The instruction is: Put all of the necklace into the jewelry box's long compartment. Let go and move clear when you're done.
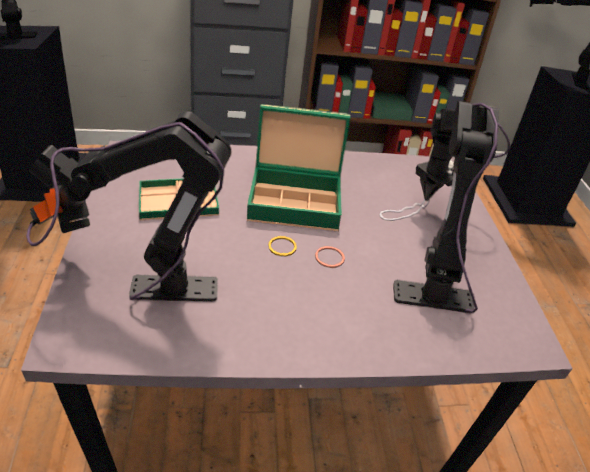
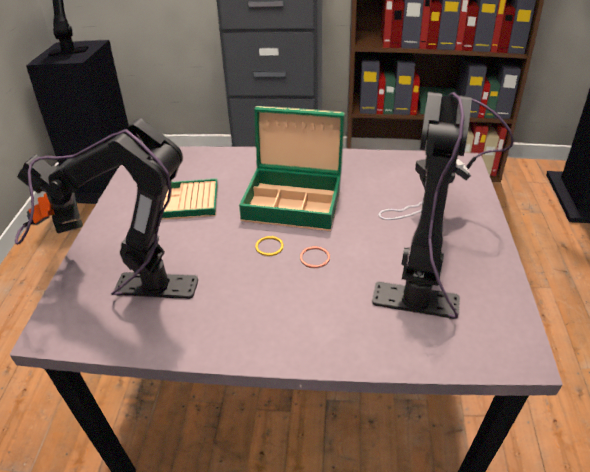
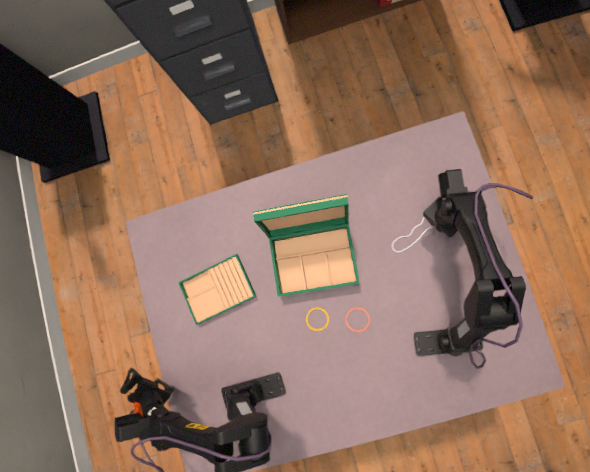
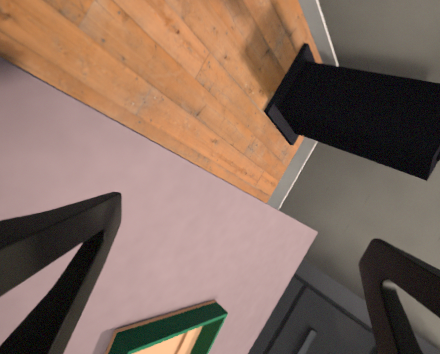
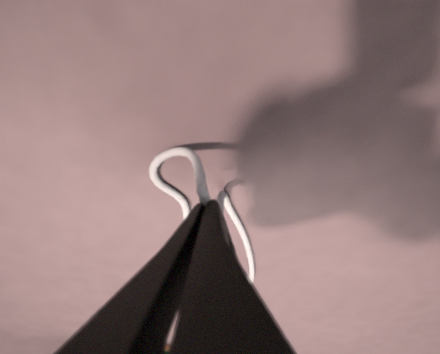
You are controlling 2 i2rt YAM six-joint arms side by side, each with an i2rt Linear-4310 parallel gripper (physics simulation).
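Places are measured from the left arm's base along level axes (x ahead, y left, z up), in millimetres.
Where they show: left gripper, fingertip midpoint: point(image 3: 143, 374) point(image 4: 245, 229); right gripper, fingertip midpoint: point(image 1: 426, 200) point(image 3: 435, 222) point(image 5: 211, 211); left arm's base, link origin: point(image 1: 174, 289) point(image 2: 156, 286) point(image 3: 253, 390); right arm's base, link origin: point(image 1: 433, 297) point(image 2: 415, 301) point(image 3: 447, 340).
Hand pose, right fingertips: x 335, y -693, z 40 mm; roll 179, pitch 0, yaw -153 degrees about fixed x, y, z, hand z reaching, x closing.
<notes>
Each offset is from my right fingertips to the top centre of the thing. "spot": to the spot under its first point.
The white necklace point(image 1: 392, 219) point(image 2: 392, 218) point(image 3: 400, 251) point(image 5: 152, 172) is pinched at the tips of my right gripper point(image 1: 426, 198) point(image 5: 211, 211), which is shut on it; a loop extends to the left, low over or on the table. Part of the necklace is hidden behind the fingers. The green jewelry box point(image 1: 295, 219) point(image 2: 285, 218) point(image 3: 317, 289) stands open, left of the necklace. Its long compartment {spot: dz -34, dx +59, dy +376 mm} point(image 3: 312, 242) runs along the back, by the lid, behind three small ones. My left gripper point(image 3: 152, 380) point(image 4: 245, 229) is open and empty, off the table's left side.
A green tray with dividers {dz -14, dx +5, dy +716 mm} point(image 1: 177, 215) point(image 3: 227, 311) lies left of the box. A yellow ring {dz -35, dx -177, dy +432 mm} point(image 1: 282, 255) point(image 3: 317, 330) and a pink ring {dz -35, dx -213, dy +313 mm} point(image 1: 330, 266) point(image 3: 357, 331) lie in front of the box. The box's raised lid {spot: dz +104, dx +124, dy +369 mm} point(image 1: 302, 140) stands at its back.
</notes>
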